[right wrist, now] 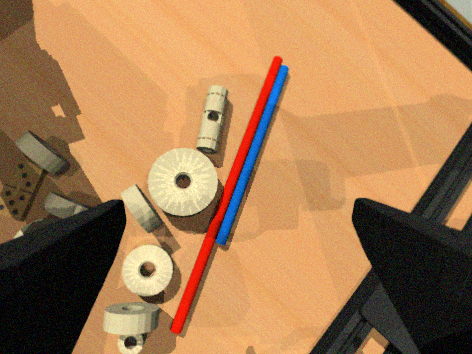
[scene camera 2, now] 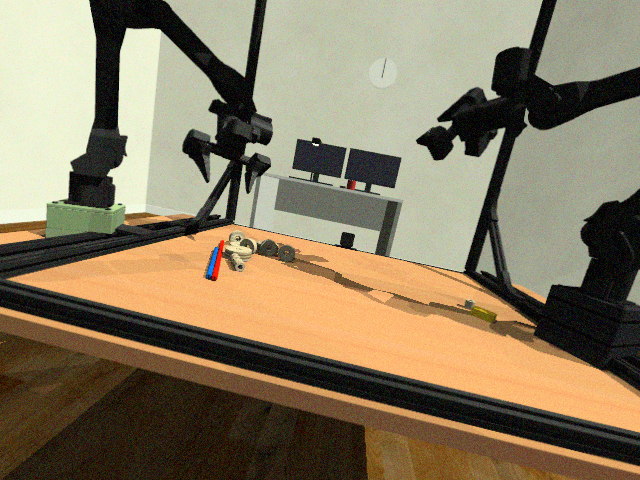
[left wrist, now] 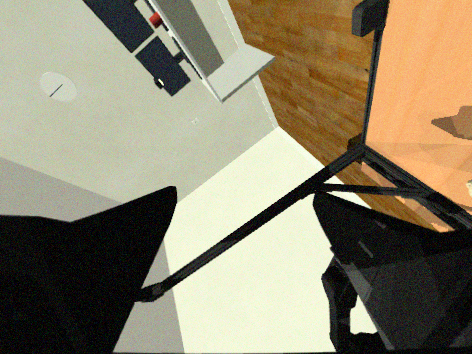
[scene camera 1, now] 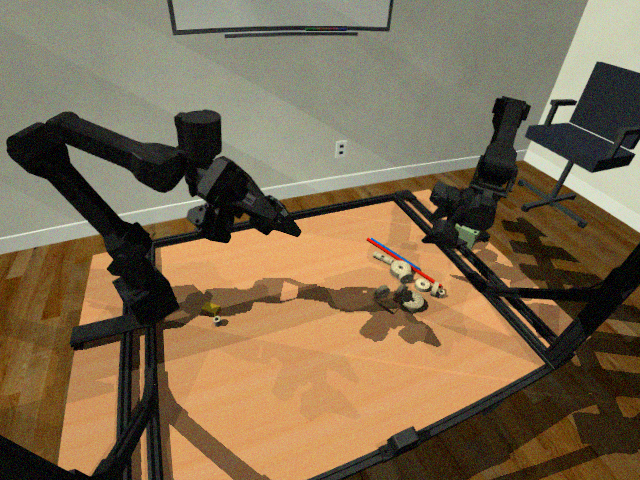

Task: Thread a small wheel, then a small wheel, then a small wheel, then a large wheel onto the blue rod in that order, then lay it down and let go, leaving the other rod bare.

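Seen in the pictures: left gripper, between the fingertips: (scene camera 2: pixel 427 130) (left wrist: pixel 246 195) (scene camera 1: pixel 289 226); right gripper, between the fingertips: (right wrist: pixel 240 210) (scene camera 2: pixel 229 187) (scene camera 1: pixel 426 230); left arm's base, origin of its link: (scene camera 2: pixel 601 296) (scene camera 1: pixel 140 281); right arm's base, origin of its link: (scene camera 2: pixel 90 204).
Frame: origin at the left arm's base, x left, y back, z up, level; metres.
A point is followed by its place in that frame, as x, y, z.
Note:
The blue rod (scene camera 1: pixel 387 248) {-0.312, -0.603, -0.091} (scene camera 2: pixel 212 263) {-0.304, -0.604, -0.090} (right wrist: pixel 252 156) {-0.348, -0.601, -0.090} lies bare beside the longer red rod (scene camera 1: pixel 429 277) {-0.467, -0.581, -0.090} (scene camera 2: pixel 219 263) {-0.311, -0.592, -0.091} (right wrist: pixel 197 272) {-0.457, -0.582, -0.090}, also bare. A large pale wheel (scene camera 1: pixel 394 271) {-0.384, -0.522, -0.079} (right wrist: pixel 162 182) {-0.395, -0.534, -0.079} lies flat by the rods. A small wheel (scene camera 1: pixel 417 285) {-0.457, -0.527, -0.087} (right wrist: pixel 134 272) {-0.470, -0.534, -0.086} lies flat; another small wheel (right wrist: pixel 142 209) {-0.421, -0.529, -0.061} stands on edge, and a third wheel (right wrist: pixel 131 324) {-0.499, -0.547, -0.061} lies lower in the right wrist view. Another large wheel (scene camera 1: pixel 415 303) {-0.485, -0.460, -0.078} is mostly hidden there by a finger. My right gripper (scene camera 2: pixel 227 186) {-0.415, -0.586, 0.049} (right wrist: pixel 240 210) {-0.415, -0.586, 0.049} is open and empty above the rods. My left gripper (scene camera 2: pixel 428 130) {-0.359, -0.148, 0.275} (left wrist: pixel 246 195) {-0.359, -0.148, 0.275} is open and empty, high above the table.
A pale cylinder with a side hole (scene camera 1: pixel 382 257) {-0.325, -0.552, -0.084} (right wrist: pixel 207 131) {-0.341, -0.556, -0.081} lies near the rods. A brown dotted piece (right wrist: pixel 22 190) {-0.433, -0.425, -0.092} lies near a tilted wheel (right wrist: pixel 42 152) {-0.402, -0.445, -0.062}. A yellow block (scene camera 1: pixel 210 308) {-0.119, -0.100, -0.084} (scene camera 2: pixel 483 314) {-0.109, -0.113, -0.089} and small pale piece (scene camera 1: pixel 216 319) {-0.153, -0.092, -0.089} (scene camera 2: pixel 469 303) {-0.154, -0.099, -0.087} lie near the left arm's base. Black rails border the table.

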